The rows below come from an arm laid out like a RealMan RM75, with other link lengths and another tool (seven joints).
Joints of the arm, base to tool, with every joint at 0 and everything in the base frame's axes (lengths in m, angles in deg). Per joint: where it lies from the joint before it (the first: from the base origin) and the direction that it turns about. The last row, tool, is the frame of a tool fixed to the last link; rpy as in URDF.
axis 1: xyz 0 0 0.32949 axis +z
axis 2: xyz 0 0 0 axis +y
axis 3: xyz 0 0 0.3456 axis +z
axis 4: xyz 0 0 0 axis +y
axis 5: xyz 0 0 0.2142 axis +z
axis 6: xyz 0 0 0 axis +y
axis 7: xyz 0 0 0.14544 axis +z
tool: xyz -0.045 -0.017 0.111 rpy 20.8 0 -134
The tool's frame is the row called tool.
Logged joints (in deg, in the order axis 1, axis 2, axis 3, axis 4, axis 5, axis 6, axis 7), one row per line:
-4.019, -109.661, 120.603, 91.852, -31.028, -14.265, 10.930
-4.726, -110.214, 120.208, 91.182, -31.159, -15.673, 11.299
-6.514, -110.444, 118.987, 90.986, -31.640, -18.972, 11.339
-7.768, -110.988, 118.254, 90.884, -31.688, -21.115, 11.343
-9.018, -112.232, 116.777, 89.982, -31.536, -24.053, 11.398
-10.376, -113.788, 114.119, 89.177, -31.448, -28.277, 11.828
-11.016, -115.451, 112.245, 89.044, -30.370, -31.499, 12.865
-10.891, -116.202, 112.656, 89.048, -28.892, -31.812, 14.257
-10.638, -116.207, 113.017, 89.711, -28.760, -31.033, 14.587
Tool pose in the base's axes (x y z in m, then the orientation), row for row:
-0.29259, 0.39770, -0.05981, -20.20, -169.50, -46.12
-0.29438, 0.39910, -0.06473, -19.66, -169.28, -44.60
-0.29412, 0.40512, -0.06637, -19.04, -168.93, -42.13
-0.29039, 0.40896, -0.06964, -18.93, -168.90, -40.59
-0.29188, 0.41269, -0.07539, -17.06, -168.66, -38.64
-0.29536, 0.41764, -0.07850, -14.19, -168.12, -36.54
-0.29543, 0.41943, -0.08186, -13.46, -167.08, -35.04
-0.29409, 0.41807, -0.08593, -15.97, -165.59, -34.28
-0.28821, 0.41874, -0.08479, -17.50, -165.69, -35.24
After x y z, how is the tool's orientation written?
As a rotation vector, in degrees.
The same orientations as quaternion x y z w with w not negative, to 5 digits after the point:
-0.11420, -0.95823, -0.26073, 0.02775
-0.11154, -0.96042, -0.25304, 0.03353
-0.10861, -0.96366, -0.24033, 0.04238
-0.10822, -0.96557, -0.23205, 0.04591
-0.09798, -0.96865, -0.22192, 0.05348
-0.08203, -0.97187, -0.21123, 0.06428
-0.07837, -0.97283, -0.20402, 0.07633
-0.09365, -0.97108, -0.20103, 0.08843
-0.10239, -0.96946, -0.20619, 0.08457

